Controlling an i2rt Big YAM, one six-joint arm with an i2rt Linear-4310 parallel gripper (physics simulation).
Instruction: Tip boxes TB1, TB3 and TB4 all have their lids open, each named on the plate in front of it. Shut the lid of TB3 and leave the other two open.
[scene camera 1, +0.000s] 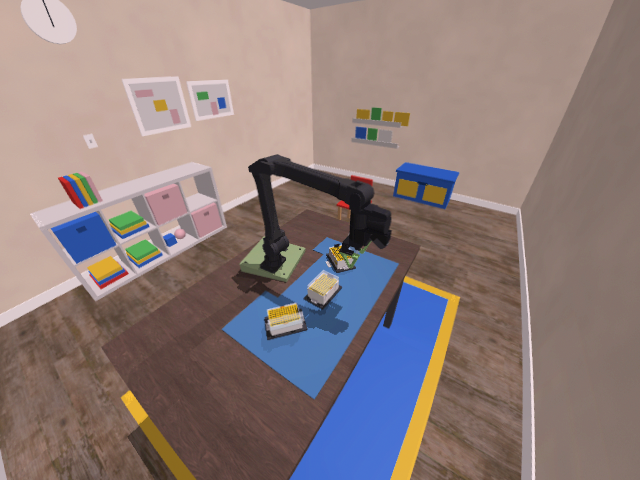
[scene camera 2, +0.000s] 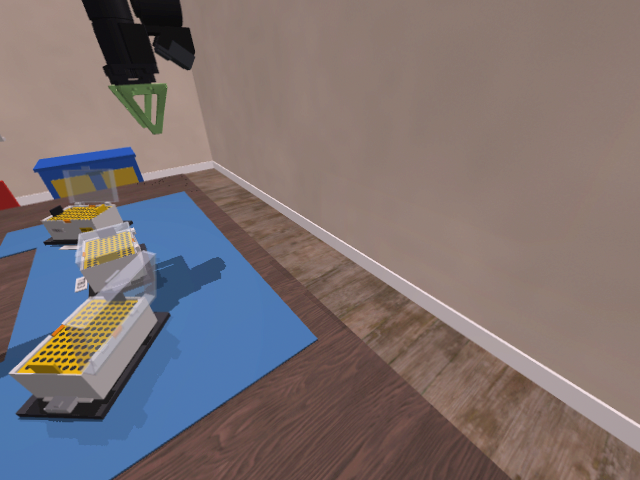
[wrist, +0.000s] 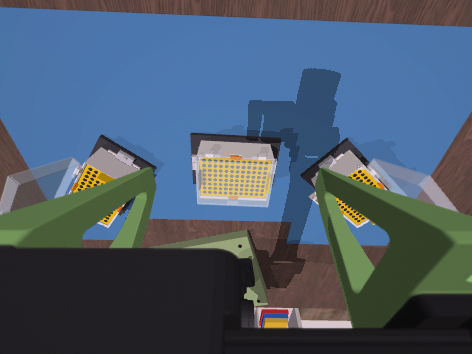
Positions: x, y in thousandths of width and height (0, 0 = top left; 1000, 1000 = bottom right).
Note:
I see my gripper (scene camera 2: 237, 272), a clear lid (scene camera 2: 155, 514) and a clear lid (scene camera 2: 151, 691).
My gripper shows as well in the wrist view (wrist: 499, 501).

